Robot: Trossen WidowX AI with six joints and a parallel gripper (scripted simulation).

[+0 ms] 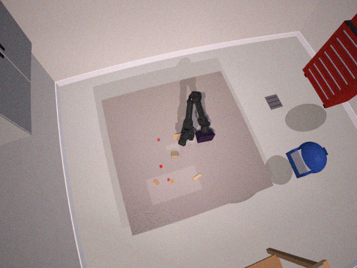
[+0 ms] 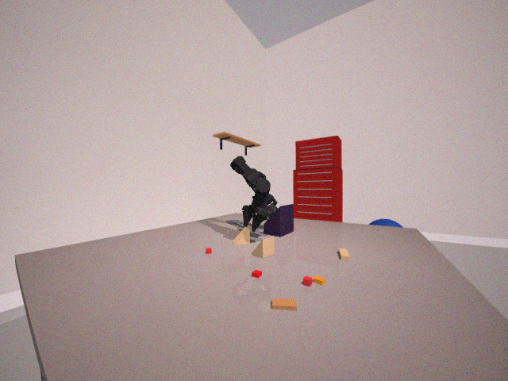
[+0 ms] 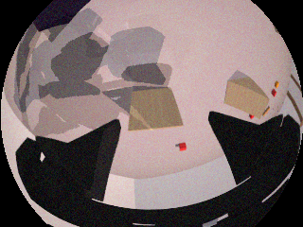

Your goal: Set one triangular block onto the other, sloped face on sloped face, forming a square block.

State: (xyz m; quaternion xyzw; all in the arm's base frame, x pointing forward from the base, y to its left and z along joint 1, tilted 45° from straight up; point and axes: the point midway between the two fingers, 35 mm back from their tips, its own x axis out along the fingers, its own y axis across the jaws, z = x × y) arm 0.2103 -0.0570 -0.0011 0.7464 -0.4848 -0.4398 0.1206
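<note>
Now: the triangular block 40 mm below my gripper tip, 20 mm to the right of it and 10 mm ahead of it. Also, from my gripper tip: orange block 320 mm to the left, 220 mm ahead, 50 mm below.
</note>
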